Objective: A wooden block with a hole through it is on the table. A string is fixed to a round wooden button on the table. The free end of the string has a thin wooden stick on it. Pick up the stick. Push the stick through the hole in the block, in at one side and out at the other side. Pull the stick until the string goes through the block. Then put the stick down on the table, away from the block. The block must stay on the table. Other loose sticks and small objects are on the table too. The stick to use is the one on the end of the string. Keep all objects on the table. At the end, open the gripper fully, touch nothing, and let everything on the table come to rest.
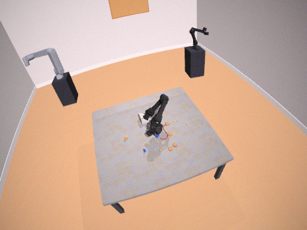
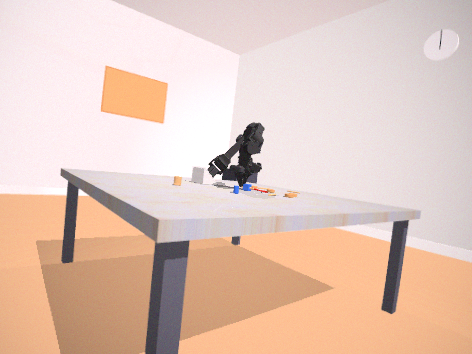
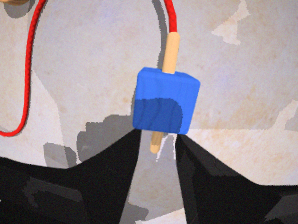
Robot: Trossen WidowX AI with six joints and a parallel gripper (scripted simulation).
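My gripper tip is now 20 mm short of the blue block and 10 mm to the right of it. Also, from my gripper tip: round wooden button 120 mm behind, 170 mm to the left, 10 mm below; then wooden block 50 mm behind, 310 mm to the right, 10 mm above; then short stick 130 mm behind, 240 mm to the left, 10 mm below.
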